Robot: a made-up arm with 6 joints. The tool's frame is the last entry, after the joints. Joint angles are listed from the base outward.
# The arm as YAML. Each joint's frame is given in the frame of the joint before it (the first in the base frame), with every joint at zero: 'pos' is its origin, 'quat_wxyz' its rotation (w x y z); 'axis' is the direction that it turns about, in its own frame. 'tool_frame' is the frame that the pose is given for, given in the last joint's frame.
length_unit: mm
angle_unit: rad
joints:
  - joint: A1
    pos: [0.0, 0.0, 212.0]
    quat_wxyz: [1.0, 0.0, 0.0, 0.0]
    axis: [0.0, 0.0, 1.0]
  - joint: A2
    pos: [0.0, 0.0, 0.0]
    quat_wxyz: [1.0, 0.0, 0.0, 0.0]
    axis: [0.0, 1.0, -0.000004]
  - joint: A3
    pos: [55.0, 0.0, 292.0]
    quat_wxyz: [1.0, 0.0, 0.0, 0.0]
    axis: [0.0, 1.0, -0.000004]
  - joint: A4
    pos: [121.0, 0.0, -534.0]
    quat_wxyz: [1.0, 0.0, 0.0, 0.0]
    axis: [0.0, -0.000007, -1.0]
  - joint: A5
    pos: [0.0, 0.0, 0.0]
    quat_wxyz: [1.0, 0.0, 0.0, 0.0]
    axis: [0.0, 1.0, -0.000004]
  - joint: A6
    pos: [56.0, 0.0, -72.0]
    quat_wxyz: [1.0, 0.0, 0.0, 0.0]
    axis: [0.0, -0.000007, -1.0]
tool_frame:
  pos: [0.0, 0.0, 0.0]
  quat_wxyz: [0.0, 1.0, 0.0, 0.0]
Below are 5 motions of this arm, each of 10 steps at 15 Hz.
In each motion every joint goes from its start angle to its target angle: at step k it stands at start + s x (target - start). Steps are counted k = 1, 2, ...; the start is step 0. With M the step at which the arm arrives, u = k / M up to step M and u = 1 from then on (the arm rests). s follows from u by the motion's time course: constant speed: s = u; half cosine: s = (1 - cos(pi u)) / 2; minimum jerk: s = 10 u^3 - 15 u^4 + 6 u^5.
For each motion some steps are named. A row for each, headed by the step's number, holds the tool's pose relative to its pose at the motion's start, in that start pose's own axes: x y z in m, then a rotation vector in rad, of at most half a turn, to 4 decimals.
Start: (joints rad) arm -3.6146 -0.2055 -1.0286 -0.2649 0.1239 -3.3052
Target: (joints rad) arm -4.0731 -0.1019 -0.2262 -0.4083 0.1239 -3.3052
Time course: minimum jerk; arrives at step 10
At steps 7, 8, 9, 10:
7: 0.4969 0.0468 0.0068 -0.1073 0.7957 0.1485
8: 0.5483 0.0679 -0.0183 -0.1390 0.8855 0.1842
9: 0.5707 0.0791 -0.0315 -0.1553 0.9265 0.2022
10: 0.5745 0.0811 -0.0339 -0.1583 0.9336 0.2054

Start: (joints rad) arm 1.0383 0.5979 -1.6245 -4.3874 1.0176 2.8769
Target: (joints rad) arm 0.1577 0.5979 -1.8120 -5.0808 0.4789 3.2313
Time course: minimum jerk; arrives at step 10
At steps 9, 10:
9: -0.1372 0.1370 -0.7201 0.1865 -1.2986 -0.0206
10: -0.1353 0.1374 -0.7266 0.1875 -1.3106 -0.0203

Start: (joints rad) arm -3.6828 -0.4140 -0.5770 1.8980 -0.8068 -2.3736
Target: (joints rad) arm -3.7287 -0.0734 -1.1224 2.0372 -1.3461 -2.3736
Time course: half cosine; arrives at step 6
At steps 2, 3, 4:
2: 0.0322 0.0248 -0.0064 -0.0892 -0.0899 0.0657
3: 0.0629 0.0472 -0.0127 -0.1711 -0.1845 0.1312
4: 0.0921 0.0674 -0.0189 -0.2454 -0.2834 0.1958

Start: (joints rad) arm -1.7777 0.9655 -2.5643 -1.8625 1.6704 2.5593
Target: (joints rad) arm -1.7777 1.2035 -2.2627 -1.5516 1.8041 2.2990
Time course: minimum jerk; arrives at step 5
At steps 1, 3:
1: -0.0161 0.0163 -0.0065 -0.0118 -0.0090 -0.0468
3: -0.1534 0.2195 -0.0741 -0.1360 -0.0799 -0.5664

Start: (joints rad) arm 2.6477 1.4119 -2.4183 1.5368 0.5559 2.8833
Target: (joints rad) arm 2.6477 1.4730 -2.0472 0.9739 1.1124 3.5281
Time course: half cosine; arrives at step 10
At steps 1, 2, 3, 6, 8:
1: 0.0022 -0.0065 0.0021 0.0123 0.0176 0.0098
2: 0.0087 -0.0257 0.0079 0.0498 0.0686 0.0393
3: 0.0200 -0.0562 0.0156 0.1135 0.1470 0.0888
6: 0.0763 -0.1833 0.0283 0.4365 0.4423 0.3240
8: 0.1137 -0.2541 0.0208 0.6605 0.5830 0.4707

